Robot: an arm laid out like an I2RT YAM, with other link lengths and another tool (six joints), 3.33 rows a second.
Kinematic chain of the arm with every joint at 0, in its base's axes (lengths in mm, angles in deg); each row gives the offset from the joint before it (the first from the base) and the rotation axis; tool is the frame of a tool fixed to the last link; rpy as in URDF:
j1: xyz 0 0 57.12 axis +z
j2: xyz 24 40.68 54.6 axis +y
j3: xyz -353.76 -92.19 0 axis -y
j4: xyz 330.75 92.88 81 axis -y
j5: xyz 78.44 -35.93 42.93 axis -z
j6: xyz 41.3 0 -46.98 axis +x
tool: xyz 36 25 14 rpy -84.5 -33.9 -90
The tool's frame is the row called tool.
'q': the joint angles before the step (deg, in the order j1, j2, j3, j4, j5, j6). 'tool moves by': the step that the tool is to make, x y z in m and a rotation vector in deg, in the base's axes. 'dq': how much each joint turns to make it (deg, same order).
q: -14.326 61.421 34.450 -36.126 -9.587 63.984
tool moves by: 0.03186 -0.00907 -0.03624 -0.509 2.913 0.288
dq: 0.001 10.292 0.179 7.291 0.972 -0.792
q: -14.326 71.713 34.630 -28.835 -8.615 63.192
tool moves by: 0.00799 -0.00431 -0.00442 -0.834 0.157 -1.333
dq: 0.000 2.027 0.527 1.676 1.319 0.878
